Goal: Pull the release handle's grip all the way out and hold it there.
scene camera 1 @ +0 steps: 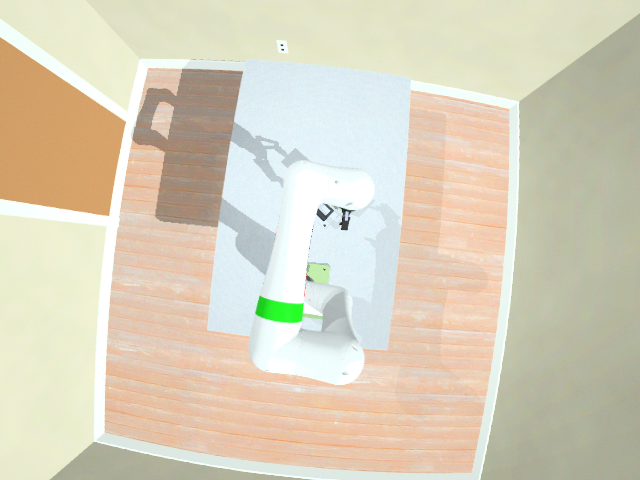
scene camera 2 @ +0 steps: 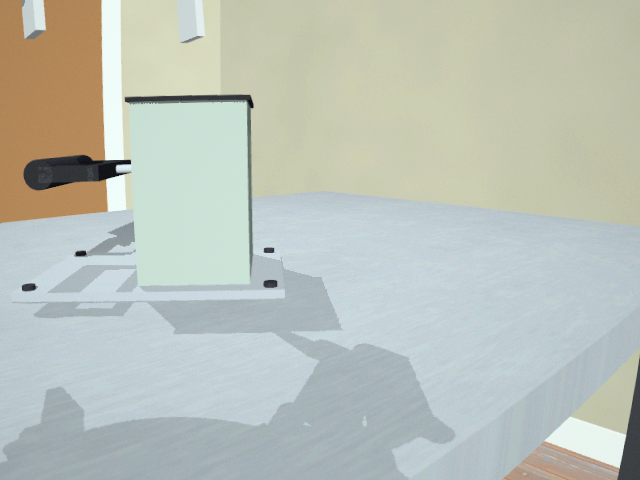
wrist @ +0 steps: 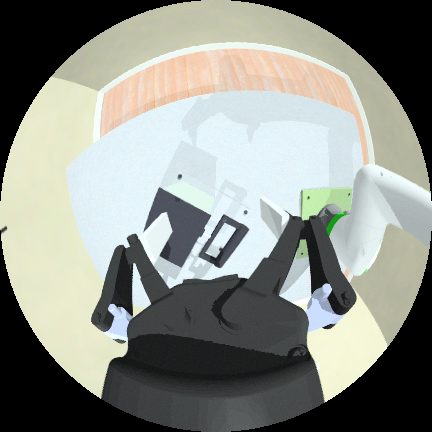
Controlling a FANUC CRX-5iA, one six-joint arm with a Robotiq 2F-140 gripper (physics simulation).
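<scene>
The release handle's grip (scene camera 1: pixel 327 215) (scene camera 2: pixel 67 172) (wrist: pixel 239 243) is a black rectangular loop with a thick outer bar. It stands off the side of an upright pale green housing (scene camera 2: pixel 191 191) with a dark top, on a light rod (scene camera 2: pixel 123 168). In the wrist view the dark housing top (wrist: pixel 175 212) lies left of the grip. My gripper (scene camera 2: pixel 112 31) (wrist: pixel 213 214) is wide open and empty, its pale fingertips above the housing's height in scene camera 2. In the wrist view the grip appears between the fingers, below them. In scene camera 1 the arm hides the housing.
The housing stands on a white plate (scene camera 2: pixel 206 294) with black bolts, on the grey table (scene camera 1: pixel 330 113) (scene camera 2: pixel 465 310) (wrist: pixel 280 125). The arm's green mounting plate (scene camera 1: pixel 321 269) (wrist: pixel 311 198) is on the same table. The white arm (scene camera 1: pixel 292 232) (wrist: pixel 395 215) spans over the table. Walls surround the floor.
</scene>
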